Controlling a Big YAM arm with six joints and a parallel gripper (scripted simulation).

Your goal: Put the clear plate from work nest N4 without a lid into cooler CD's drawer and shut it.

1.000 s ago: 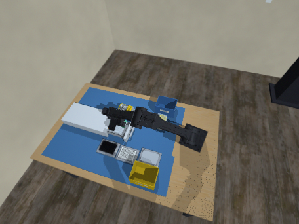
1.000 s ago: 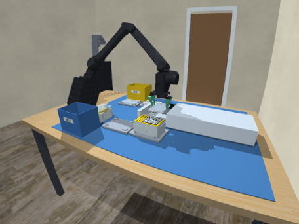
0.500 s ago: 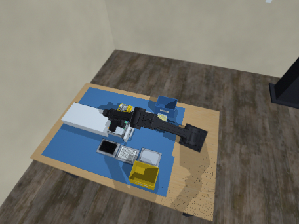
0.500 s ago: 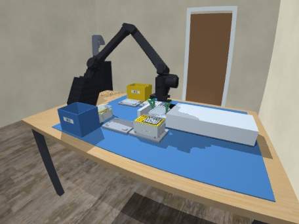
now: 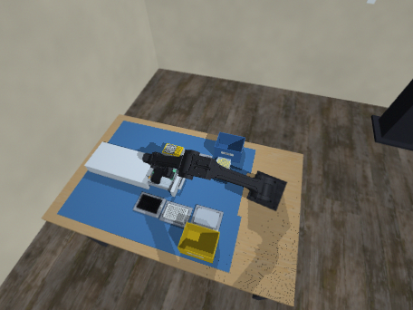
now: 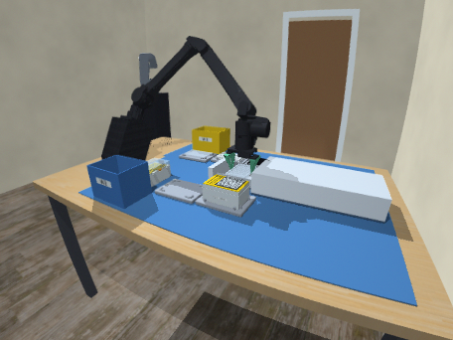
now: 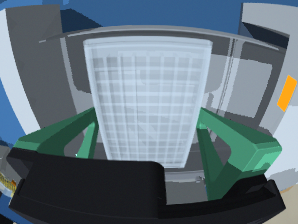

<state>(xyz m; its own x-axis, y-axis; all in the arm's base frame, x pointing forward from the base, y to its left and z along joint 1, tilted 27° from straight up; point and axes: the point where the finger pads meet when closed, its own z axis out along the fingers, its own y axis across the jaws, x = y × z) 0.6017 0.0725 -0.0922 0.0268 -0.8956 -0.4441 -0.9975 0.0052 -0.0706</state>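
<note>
My hand is right at the clear plate. From my hand the other things lie so: black plate (190 mm to the left, 20 mm below, 20 mm ahead); drawer (40 mm ahead, 10 mm below); white cooler CD (160 mm ahead, 10 mm below).
</note>
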